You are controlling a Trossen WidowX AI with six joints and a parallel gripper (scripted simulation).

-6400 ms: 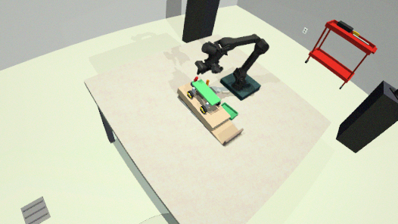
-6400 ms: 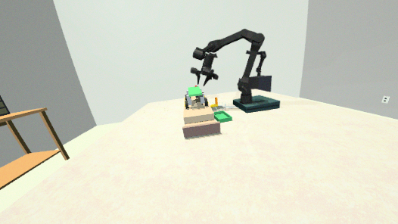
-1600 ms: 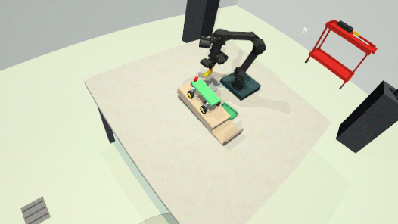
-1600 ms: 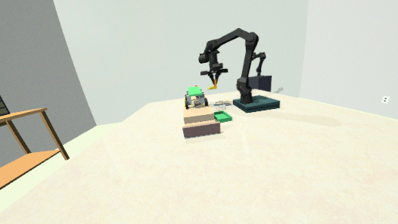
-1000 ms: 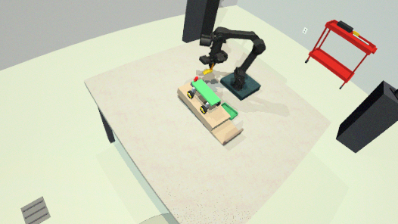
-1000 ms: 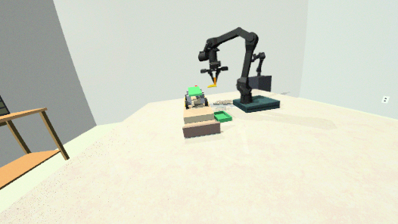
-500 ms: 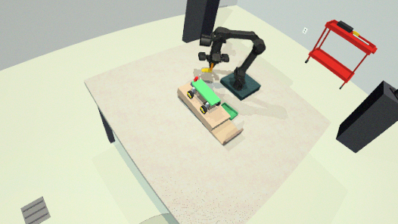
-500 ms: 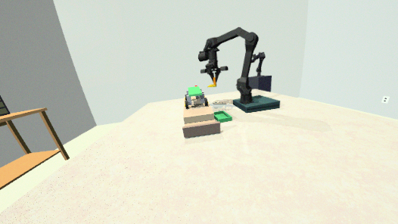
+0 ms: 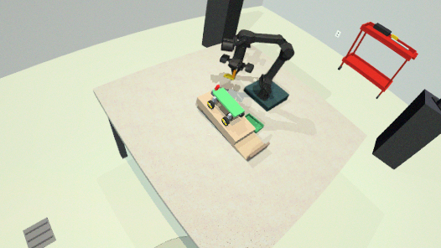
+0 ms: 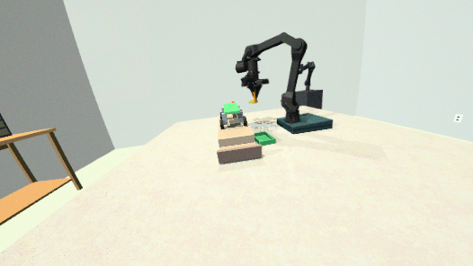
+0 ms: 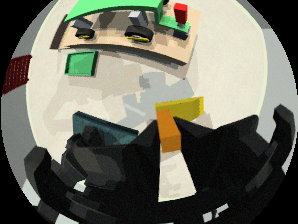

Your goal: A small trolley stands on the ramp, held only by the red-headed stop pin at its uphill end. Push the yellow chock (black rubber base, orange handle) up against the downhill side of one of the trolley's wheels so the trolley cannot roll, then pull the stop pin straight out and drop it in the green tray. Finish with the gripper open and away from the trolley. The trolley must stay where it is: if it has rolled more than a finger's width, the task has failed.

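Now: gripper tip 2 cm to the left of the yellow chock, 1 cm short of it and 1 cm above it. From my gripper tip the other things lie so: red-headed stop pin 14 cm ahead, 4 cm below, 1 cm to the right; green tray 23 cm to the left, 18 cm below, 8 cm ahead; green-topped trolley 18 cm ahead, 10 cm to the left, 6 cm below.
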